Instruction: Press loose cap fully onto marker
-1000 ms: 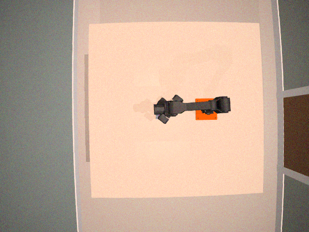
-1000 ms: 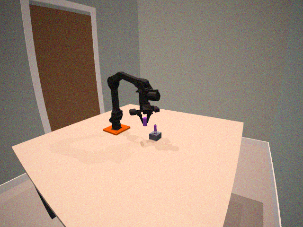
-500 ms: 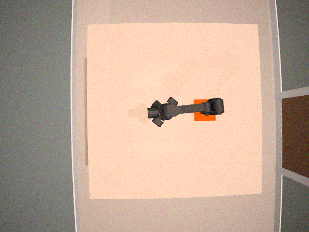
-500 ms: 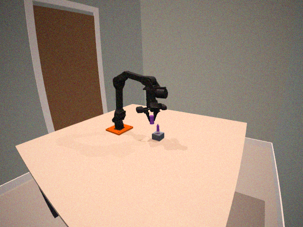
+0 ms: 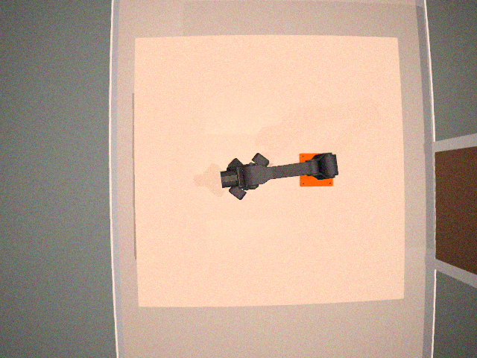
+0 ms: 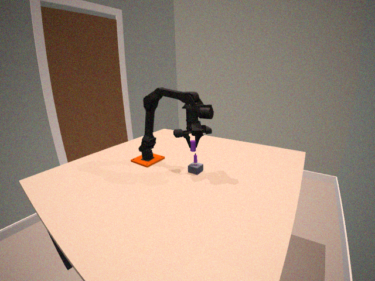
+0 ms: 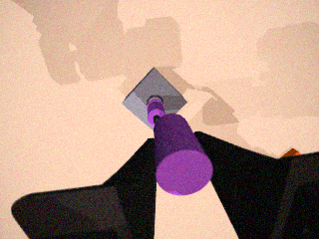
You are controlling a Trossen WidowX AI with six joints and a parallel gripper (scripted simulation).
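My gripper tip is now 10 mm short of the grey holder block and 120 mm above it. The rest, counted from my gripper tip: purple cap (10 mm above).
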